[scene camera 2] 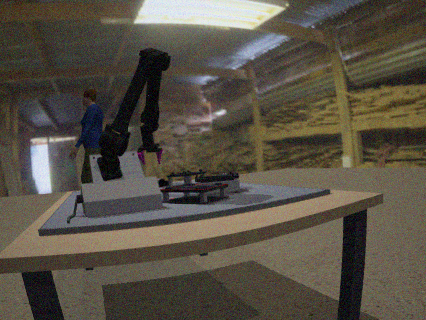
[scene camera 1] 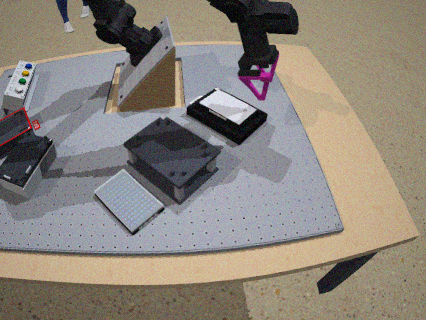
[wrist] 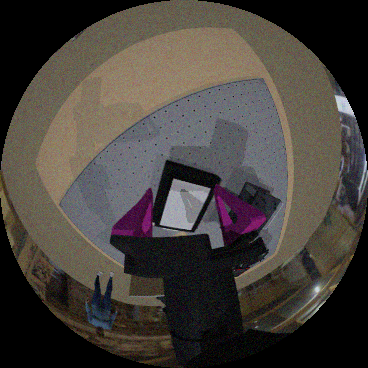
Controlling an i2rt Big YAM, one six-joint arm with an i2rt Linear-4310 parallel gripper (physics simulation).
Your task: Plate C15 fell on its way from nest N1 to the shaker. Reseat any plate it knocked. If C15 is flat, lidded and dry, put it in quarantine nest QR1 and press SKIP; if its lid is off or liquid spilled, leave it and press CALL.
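Places are measured from the arm's base along level axes (x ahead, y left, z up), in metres.
Where they show: gripper, fingertip midpoint: (scene camera 2: 151,164) (scene camera 1: 265,90) (wrist: 183,189); arm's base, link origin: (scene camera 2: 109,168) (scene camera 1: 147,46) (wrist: 159,283).
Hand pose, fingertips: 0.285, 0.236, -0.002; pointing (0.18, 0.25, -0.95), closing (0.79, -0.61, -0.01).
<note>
Things, the pixels of their top centre, and the offset from my fingertips, as dx, dy, dz. "spot": a spot on its surface instead. Level surfaces: height alone.
- dark raised platform, top centre: (scene camera 1: 169,143) (wrist: 257,223) (scene camera 2: 186,170) +0.077, -0.236, -0.040
- red-edged dark platform, top centre: (scene camera 1: 3,128) (scene camera 2: 193,185) (wrist: 235,274) -0.131, -0.687, -0.063
- button box, surface spot: (scene camera 1: 20,87) spot: -0.291, -0.656, -0.040
- grey box with a dark top, surface spot: (scene camera 1: 27,159) spot: +0.023, -0.574, -0.054
- perforated mat, surface height: dz -0.109
- wooden table, surface height: dz -0.122
My gripper (scene camera 1: 261,86) (scene camera 2: 150,160) (wrist: 183,189) has magenta fingers, apart and empty. It hangs above the mat, near a black box-shaped unit with a pale rectangular top (scene camera 1: 231,107) (wrist: 184,202); in the wrist view this unit shows between and beyond the fingers. A pale plate with a grid of wells (scene camera 1: 129,201) lies flat on the mat beside a dark raised platform (scene camera 1: 172,150). Its label, lid and any liquid cannot be made out. A red-edged dark platform (scene camera 1: 14,126) (scene camera 2: 195,187) has a small red tag. The button box (scene camera 1: 20,85) has blue, yellow, green and white buttons.
A grey box with a dark top (scene camera 1: 27,159) stands at the left of scene camera 1's view. The arm's slanted mount (scene camera 1: 155,82) stands behind the dark platform. The perforated mat (scene camera 1: 280,215) lies on a wooden table (scene camera 1: 365,190). A person in blue (scene camera 2: 91,127) (wrist: 101,310) stands beyond the table.
</note>
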